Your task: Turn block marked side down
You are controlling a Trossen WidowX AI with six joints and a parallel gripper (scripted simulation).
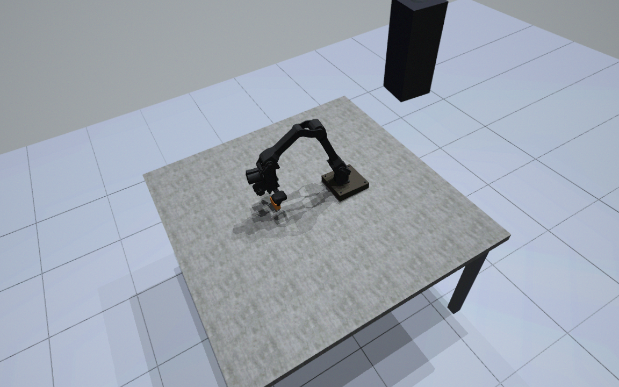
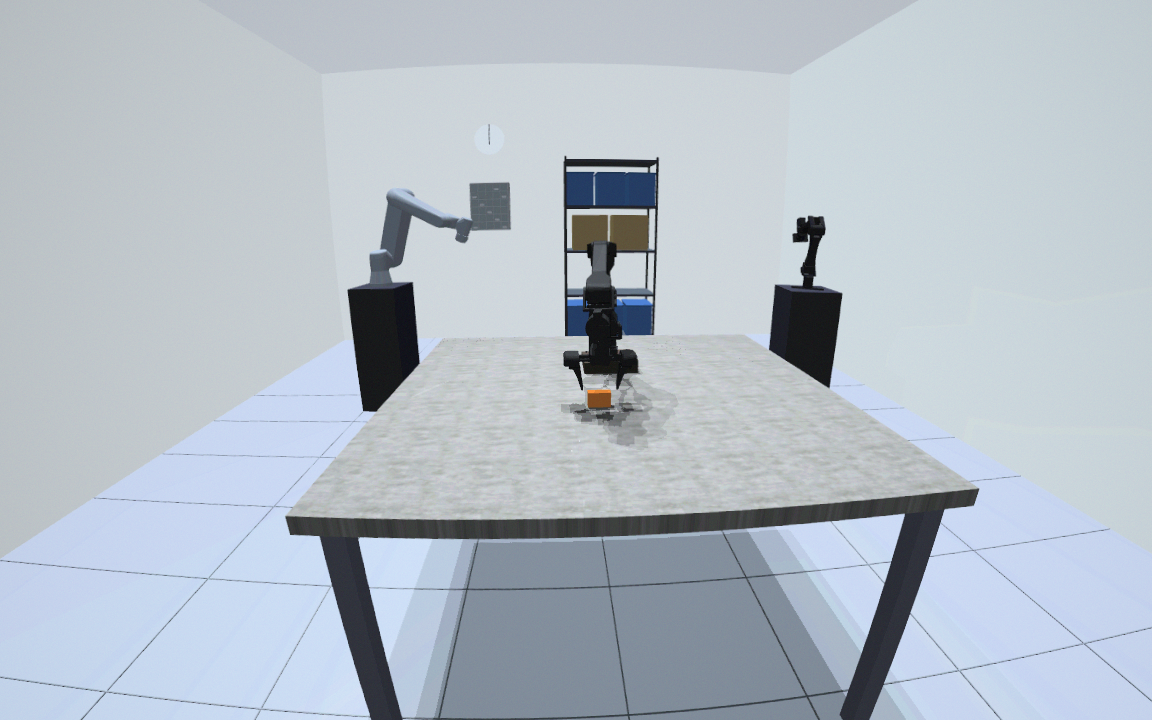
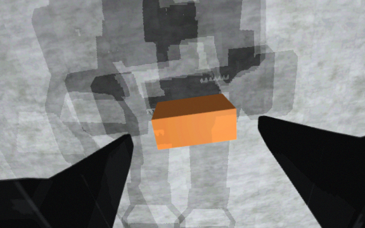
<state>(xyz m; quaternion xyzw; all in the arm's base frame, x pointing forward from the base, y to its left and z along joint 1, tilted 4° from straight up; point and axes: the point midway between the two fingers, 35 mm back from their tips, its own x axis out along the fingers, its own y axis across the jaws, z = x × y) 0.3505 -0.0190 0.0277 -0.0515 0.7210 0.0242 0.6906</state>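
Now: the orange block 3 cm below my gripper tip and 1 cm behind it.
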